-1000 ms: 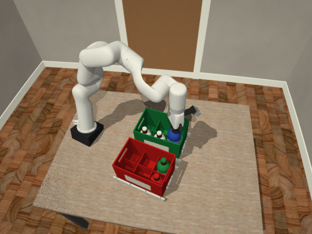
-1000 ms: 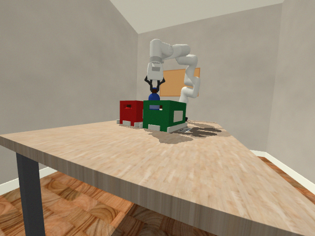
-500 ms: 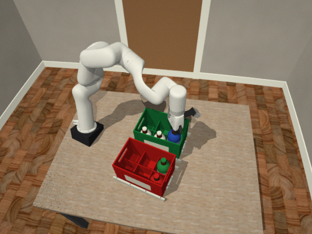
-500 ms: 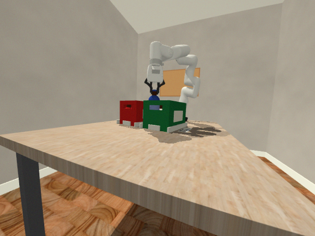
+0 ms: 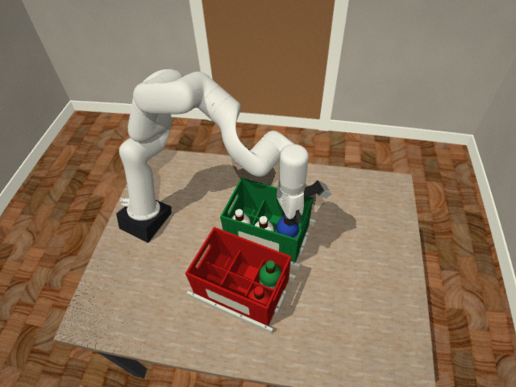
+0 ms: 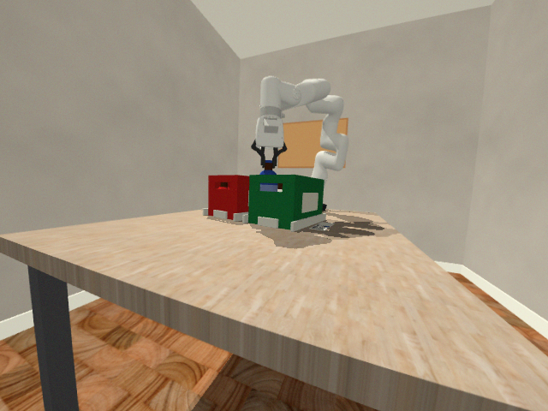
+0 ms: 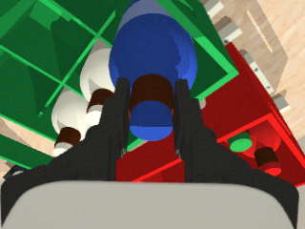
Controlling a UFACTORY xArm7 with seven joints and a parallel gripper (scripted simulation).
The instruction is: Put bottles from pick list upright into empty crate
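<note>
Now: hand 7 cm above the blue-labelled bottle. From my hand the other things lie so: white-labelled bottle (9 cm behind, 2 cm to the left, 14 cm below); then green crate (7 cm behind, 7 cm to the left, 14 cm below); then green-labelled bottle (6 cm behind, 14 cm to the right, 14 cm below).
</note>
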